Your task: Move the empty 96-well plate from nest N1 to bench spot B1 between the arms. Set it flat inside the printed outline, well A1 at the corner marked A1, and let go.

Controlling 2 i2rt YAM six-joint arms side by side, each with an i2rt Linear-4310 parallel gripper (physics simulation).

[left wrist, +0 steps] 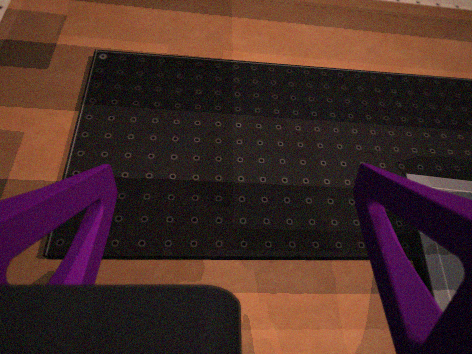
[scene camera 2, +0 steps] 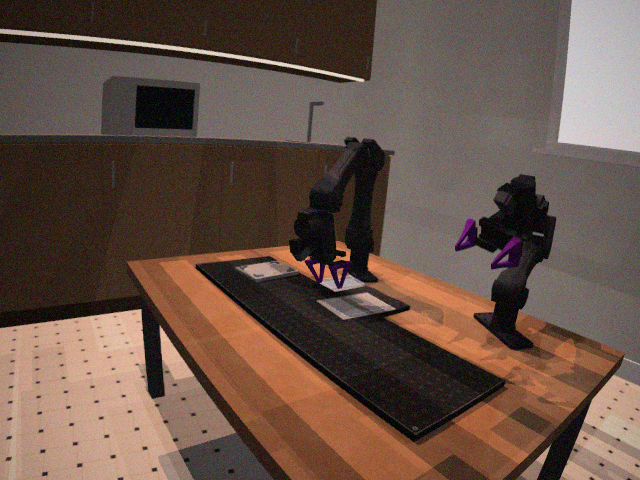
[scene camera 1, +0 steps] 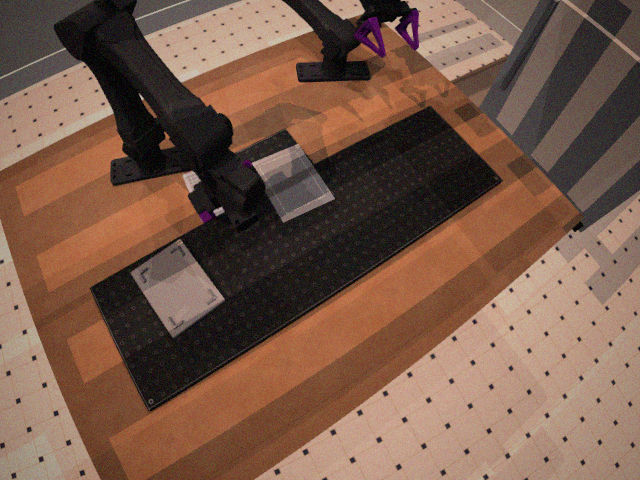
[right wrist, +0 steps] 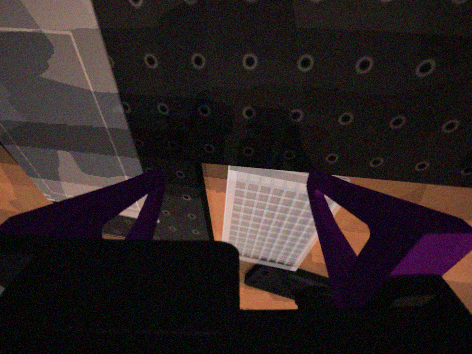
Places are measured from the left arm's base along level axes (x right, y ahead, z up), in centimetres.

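Where they show: left gripper, fingertip midpoint: point(left wrist: 235, 177) point(scene camera 2: 473, 257) point(scene camera 1: 400, 52); right gripper, fingertip midpoint: point(scene camera 2: 329, 285) point(right wrist: 235, 176); left arm's base at its link origin: point(scene camera 2: 501, 331) point(scene camera 1: 333, 72); right arm's base at its link origin: point(scene camera 2: 357, 272) point(scene camera 1: 153, 165) point(right wrist: 320, 289).
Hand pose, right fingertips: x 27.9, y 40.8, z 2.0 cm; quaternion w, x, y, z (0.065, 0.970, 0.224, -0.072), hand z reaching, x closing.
Things, the pixels of their centre, and the offset from my right fingertips. Level surfaces: height alone.
- white 96-well plate at the middle of its body: point(right wrist: 270, 225) point(scene camera 1: 209, 190) point(scene camera 2: 340, 283) dz -1.3, dx +5.5, dy -4.7 cm
- Nest N1 at the middle of its body: point(scene camera 1: 176, 286) point(scene camera 2: 266, 270) dz +0.1, dx +12.2, dy +17.5 cm
- B1 card at the middle of its body: point(right wrist: 58, 138) point(scene camera 1: 291, 181) point(scene camera 2: 356, 305) dz -0.7, dx -12.7, dy -4.8 cm
- black perforated board at its surface level: dz -0.7 cm
- wooden table at its surface level: dz -2.0 cm
The white 96-well plate point(scene camera 1: 191, 180) point(scene camera 2: 347, 283) point(right wrist: 270, 215) lies off the black board, on the wood by the right arm's base; the arm partly hides it in scene camera 1. Nest N1 point(scene camera 1: 178, 294) point(scene camera 2: 263, 269), a pale block with corner brackets, holds no plate. The B1 card point(scene camera 1: 310, 201) point(scene camera 2: 356, 305) point(left wrist: 440, 183) point(right wrist: 85, 20) with its printed outline is bare. My right gripper point(scene camera 1: 226, 190) point(scene camera 2: 329, 284) point(right wrist: 235, 176) is open and empty, above the board's edge beside the plate. My left gripper point(scene camera 1: 399, 51) point(scene camera 2: 475, 258) point(left wrist: 235, 177) is open and empty, raised high.
The black perforated board point(scene camera 1: 361, 227) point(scene camera 2: 413, 382) point(left wrist: 210, 150) point(right wrist: 325, 90) carries the nest and the card. The right arm's base point(scene camera 1: 124, 170) point(scene camera 2: 364, 273) point(right wrist: 280, 282) stands close to the plate. The left arm's base point(scene camera 1: 333, 71) point(scene camera 2: 504, 330) stands farther right on the wooden table point(scene camera 1: 361, 310) point(scene camera 2: 248, 356).
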